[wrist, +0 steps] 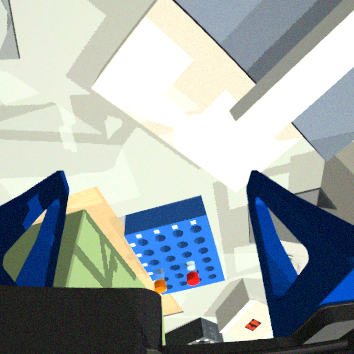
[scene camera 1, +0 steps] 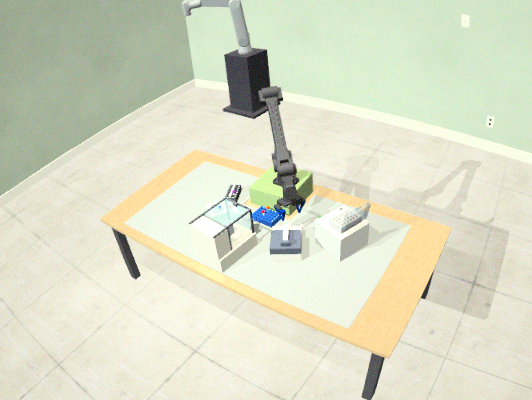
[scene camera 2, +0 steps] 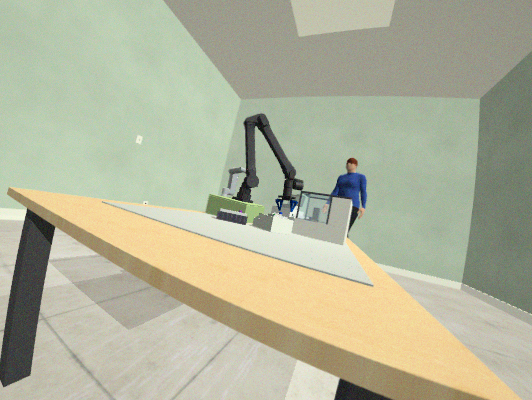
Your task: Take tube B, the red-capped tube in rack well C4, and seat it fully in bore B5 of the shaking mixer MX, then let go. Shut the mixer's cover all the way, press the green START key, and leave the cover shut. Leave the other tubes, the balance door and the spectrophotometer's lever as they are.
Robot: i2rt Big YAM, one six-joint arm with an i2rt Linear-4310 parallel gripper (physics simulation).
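Frame: origin at the arm's base, x left, y back, z up, level; centimetres.
Seen in the pictures: gripper, fingertip midpoint: (wrist: 158, 178) (scene camera 1: 291, 216) (scene camera 2: 285, 211); arm's base at its link origin: (scene camera 2: 242, 201).
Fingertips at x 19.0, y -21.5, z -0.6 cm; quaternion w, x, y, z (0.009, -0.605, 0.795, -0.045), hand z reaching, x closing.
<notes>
Offsets run from my fingertips to a thing's middle. "spot": to the spot under its first point.
The red-capped tube B {dx -18.6, dy +1.2, dz -7.2 cm} (scene camera 1: 263, 211) (wrist: 193, 278) stands upright in the blue rack {dx -17.6, dy +2.2, dz -8.9 cm} (scene camera 1: 267, 217) (wrist: 175, 220). My gripper (scene camera 1: 292, 211) (scene camera 2: 287, 212) (wrist: 158, 178) is open and empty, above the table between the rack and the spectrophotometer. In the wrist view the rack shows low between its fingers. The mixer MX {spot: dx +30.7, dy -3.4, dz +1.6 cm} (scene camera 1: 342, 241) is the white box at the right in scene camera 1, with a grid of bores on top; its clear cover {spot: dx +35.7, dy +8.4, dz +11.9 cm} (scene camera 1: 366, 212) stands raised. Bore B5 and the green START key cannot be made out.
The spectrophotometer {dx +3.7, dy -9.1, dz -5.3 cm} (scene camera 1: 286, 243) (wrist: 145, 65), with a white lever, stands in front of the rack. The glass-sided balance {dx -18.1, dy -23.0, dz +0.8 cm} (scene camera 1: 222, 255) (scene camera 2: 320, 232) is left of it. An orange-capped tube {dx -18.7, dy +5.0, dz -7.2 cm} (scene camera 1: 268, 207) (wrist: 160, 286) is in the rack. A black rack (scene camera 1: 233, 192) (scene camera 2: 231, 216) and green block (scene camera 1: 265, 192) (scene camera 2: 220, 204) stand behind.
</notes>
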